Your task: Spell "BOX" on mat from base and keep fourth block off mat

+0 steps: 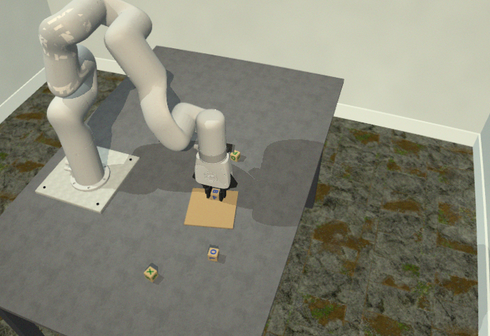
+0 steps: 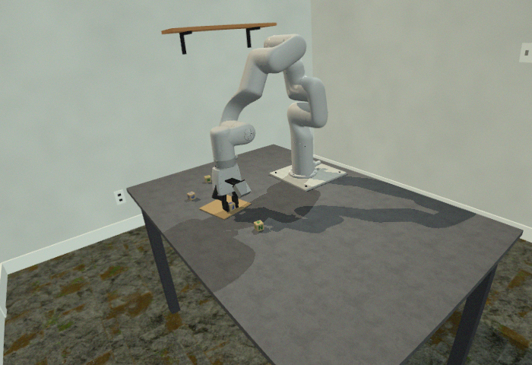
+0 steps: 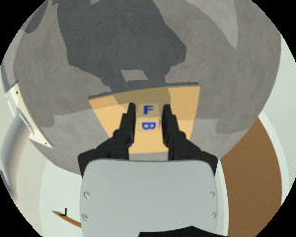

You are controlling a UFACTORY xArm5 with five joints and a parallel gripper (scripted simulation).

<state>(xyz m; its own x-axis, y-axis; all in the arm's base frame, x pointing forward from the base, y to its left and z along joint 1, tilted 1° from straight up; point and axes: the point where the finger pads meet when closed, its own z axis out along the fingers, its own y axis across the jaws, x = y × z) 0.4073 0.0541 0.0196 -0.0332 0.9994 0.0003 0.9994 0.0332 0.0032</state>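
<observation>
My hand is 1 cm above the B block. From my hand the other things lie so: X block 31 cm to the right, 6 cm behind, 1 cm below; then tan mat 4 cm to the right, 2 cm below; then O block 20 cm to the right, 7 cm ahead, 1 cm below.
</observation>
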